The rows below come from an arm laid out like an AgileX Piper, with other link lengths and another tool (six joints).
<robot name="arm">
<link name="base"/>
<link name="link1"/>
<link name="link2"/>
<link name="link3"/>
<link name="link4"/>
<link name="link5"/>
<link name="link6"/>
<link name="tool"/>
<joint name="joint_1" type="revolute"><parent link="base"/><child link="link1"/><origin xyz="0 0 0.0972" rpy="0 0 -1.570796"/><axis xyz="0 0 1"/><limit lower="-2.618" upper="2.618"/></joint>
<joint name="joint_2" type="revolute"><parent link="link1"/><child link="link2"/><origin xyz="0 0 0" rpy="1.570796 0 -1.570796"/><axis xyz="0 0 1"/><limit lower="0" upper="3.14"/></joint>
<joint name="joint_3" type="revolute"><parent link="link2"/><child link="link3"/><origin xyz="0.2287 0.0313 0" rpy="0 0 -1.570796"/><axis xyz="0 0 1"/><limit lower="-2.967" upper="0"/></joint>
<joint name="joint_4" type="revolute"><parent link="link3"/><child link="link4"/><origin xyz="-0.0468 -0.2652 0" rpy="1.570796 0 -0.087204"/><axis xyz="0 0 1"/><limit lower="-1.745" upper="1.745"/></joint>
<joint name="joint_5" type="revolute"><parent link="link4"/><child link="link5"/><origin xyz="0 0 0" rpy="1.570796 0 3.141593"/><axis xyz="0 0 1"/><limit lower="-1.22" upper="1.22"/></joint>
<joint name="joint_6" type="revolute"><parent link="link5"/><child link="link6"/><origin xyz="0 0.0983 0" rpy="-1.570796 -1.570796 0"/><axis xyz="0 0 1"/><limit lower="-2.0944" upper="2.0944"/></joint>
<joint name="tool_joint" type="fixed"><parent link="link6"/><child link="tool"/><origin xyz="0.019 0.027 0.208" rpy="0 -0.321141 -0.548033"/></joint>
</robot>
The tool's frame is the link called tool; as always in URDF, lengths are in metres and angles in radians.
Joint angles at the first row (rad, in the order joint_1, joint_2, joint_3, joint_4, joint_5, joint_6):
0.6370 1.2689 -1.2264 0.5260 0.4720 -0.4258
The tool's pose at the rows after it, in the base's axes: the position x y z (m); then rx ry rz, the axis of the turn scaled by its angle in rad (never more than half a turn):
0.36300 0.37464 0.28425 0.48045 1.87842 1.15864
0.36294 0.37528 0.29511 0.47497 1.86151 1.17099
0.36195 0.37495 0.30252 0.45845 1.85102 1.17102
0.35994 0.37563 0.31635 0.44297 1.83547 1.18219
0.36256 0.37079 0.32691 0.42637 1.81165 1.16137
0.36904 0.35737 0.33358 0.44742 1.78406 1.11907
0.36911 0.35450 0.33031 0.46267 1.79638 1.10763
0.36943 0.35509 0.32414 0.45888 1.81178 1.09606
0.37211 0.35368 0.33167 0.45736 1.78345 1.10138
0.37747 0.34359 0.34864 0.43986 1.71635 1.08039
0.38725 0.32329 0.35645 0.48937 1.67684 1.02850
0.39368 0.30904 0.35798 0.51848 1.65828 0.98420
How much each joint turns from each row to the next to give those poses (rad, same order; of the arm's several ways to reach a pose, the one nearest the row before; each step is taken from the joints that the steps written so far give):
0.0000 0.0000 -0.0025 0.0000 -0.0125 0.0000
0.0000 0.0000 -0.0214 0.0000 0.0039 0.0000
0.0000 -0.0023 -0.0180 -0.0121 0.0104 0.0000
0.0000 0.0000 -0.0345 -0.0072 0.0182 0.0019
0.0000 -0.0039 -0.0287 -0.0579 0.0108 0.0316
0.0000 -0.0211 -0.0059 -0.1115 0.0027 0.0961
0.0000 -0.0042 -0.0001 -0.0243 0.0155 0.0326
0.0000 0.0060 0.0001 -0.0046 0.0099 0.0000
0.0000 -0.0029 0.0000 -0.0069 -0.0229 0.0000
0.0000 -0.0210 0.0000 -0.0706 -0.0338 0.0272
-0.0001 -0.0250 -0.0001 -0.1596 0.0046 0.1527
0.0001 -0.0136 0.0001 -0.1072 0.0159 0.0964

